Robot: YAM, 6 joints.
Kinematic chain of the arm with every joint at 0, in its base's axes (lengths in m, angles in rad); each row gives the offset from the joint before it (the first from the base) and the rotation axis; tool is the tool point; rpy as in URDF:
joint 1: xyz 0 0 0.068 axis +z
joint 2: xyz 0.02 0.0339 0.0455 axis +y
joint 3: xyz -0.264 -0.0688 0 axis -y
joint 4: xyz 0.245 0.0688 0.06 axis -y
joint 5: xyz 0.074 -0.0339 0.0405 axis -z
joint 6: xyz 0.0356 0 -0.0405 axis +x
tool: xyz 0 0 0 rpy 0 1.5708 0
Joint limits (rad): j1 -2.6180..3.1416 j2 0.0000..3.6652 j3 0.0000..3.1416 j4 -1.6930..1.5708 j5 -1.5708..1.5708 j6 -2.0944..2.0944
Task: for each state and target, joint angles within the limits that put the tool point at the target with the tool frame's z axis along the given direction. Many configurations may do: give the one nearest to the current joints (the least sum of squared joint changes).
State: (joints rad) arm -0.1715 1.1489 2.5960 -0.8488 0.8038 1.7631
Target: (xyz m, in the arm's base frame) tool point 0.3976 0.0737 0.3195 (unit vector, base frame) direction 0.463 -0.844 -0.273
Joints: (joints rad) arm 0.2657 1.8647 1.7044 -0.7210 1.2094 1.7631
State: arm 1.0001 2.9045 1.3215 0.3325 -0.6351 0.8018
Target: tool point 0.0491 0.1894 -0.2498 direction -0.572 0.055 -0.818
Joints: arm 1.2159 3.2140 1.1206 0.3446 -0.5891 0.8018
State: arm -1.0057 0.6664 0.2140 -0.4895 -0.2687 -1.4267
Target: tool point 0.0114 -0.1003 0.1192 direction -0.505 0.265 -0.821
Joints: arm -1.3092 1.2738 0.3941 -1.1311 0.4328 -1.4267
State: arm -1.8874 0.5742 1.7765 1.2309 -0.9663 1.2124
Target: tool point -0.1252 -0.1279 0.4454 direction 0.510 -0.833 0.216
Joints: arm -2.5407 1.1209 0.9379 1.5251 -1.3472 1.2124
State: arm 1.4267 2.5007 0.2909 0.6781 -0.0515 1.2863
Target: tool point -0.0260 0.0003 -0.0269 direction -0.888 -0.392 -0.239
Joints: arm 1.1952 2.9328 0.2505 -0.1260 -0.7512 1.2863
